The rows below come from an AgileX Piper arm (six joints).
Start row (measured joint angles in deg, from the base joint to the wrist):
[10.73, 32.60, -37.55, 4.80, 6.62, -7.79]
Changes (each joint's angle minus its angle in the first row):
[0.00, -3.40, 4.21, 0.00, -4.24, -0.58]
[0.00, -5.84, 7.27, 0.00, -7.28, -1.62]
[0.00, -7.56, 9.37, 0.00, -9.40, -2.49]
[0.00, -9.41, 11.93, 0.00, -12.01, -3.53]
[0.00, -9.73, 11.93, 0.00, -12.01, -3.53]
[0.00, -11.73, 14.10, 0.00, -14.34, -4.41]
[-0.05, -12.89, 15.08, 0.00, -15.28, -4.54]
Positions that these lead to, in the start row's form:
[10.73, 29.20, -33.34, 4.80, 2.38, -8.37]
[10.73, 26.76, -30.28, 4.80, -0.66, -9.41]
[10.73, 25.04, -28.18, 4.80, -2.78, -10.28]
[10.73, 23.19, -25.62, 4.80, -5.39, -11.32]
[10.73, 22.87, -25.62, 4.80, -5.39, -11.32]
[10.73, 20.87, -23.45, 4.80, -7.72, -12.20]
[10.68, 19.71, -22.47, 4.80, -8.66, -12.33]

